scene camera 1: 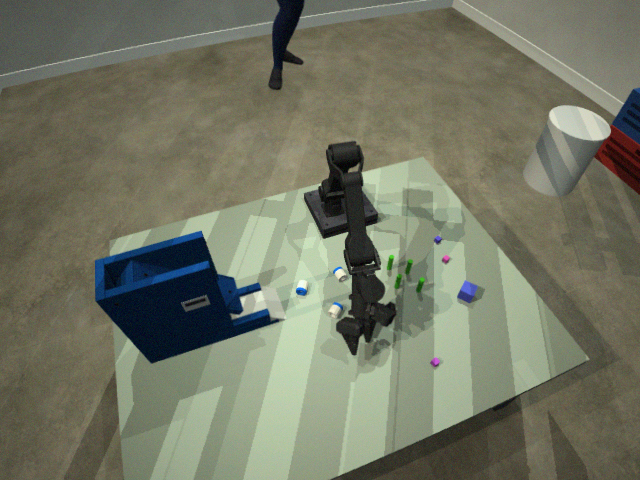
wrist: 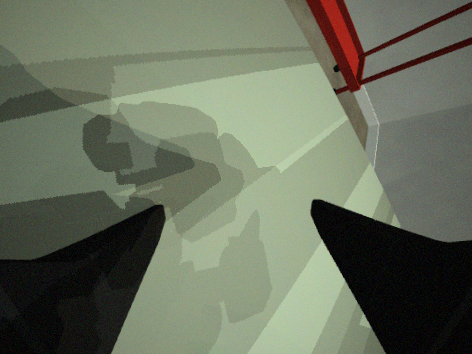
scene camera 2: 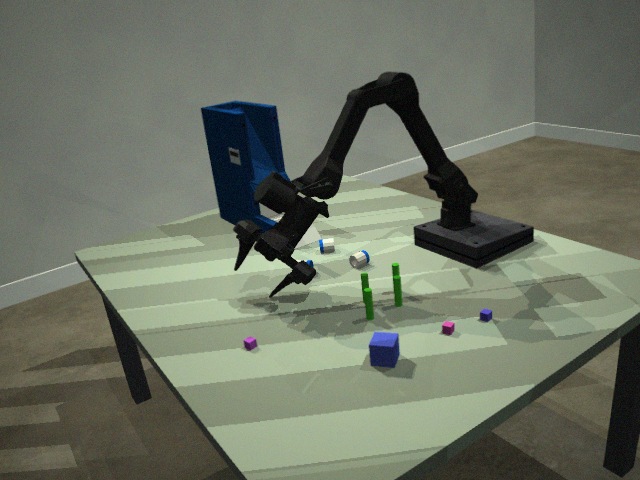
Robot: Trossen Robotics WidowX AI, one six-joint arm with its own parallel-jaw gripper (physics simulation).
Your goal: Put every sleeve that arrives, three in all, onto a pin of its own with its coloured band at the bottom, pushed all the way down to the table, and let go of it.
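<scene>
Three white sleeves with blue bands lie on their sides, off the pins: one sleeve (scene camera 1: 301, 287) (scene camera 2: 326, 245) nearest the chute, one (scene camera 1: 339, 273) (scene camera 2: 359, 259) nearer the arm's base, and one (scene camera 1: 335, 310) (scene camera 2: 309, 263) beside the gripper, mostly hidden behind it in scene camera 2. Several green pins (scene camera 1: 408, 266) (scene camera 2: 368, 304) stand upright and bare. My gripper (scene camera 1: 360, 346) (scene camera 2: 253, 282) (wrist: 238, 209) is open and empty above the table, past the third sleeve on the side away from the base. No sleeve or pin shows in the wrist view.
A tall blue dispenser (scene camera 1: 170, 315) (scene camera 2: 227, 180) with a low chute stands beyond the sleeves. A large blue cube (scene camera 1: 467, 291) (scene camera 2: 384, 351) and small cubes, one purple (scene camera 1: 435, 362) (scene camera 2: 250, 343), one pink (scene camera 1: 445, 258) (scene camera 2: 448, 327), one blue (scene camera 1: 437, 239) (scene camera 2: 485, 315), lie around the pins.
</scene>
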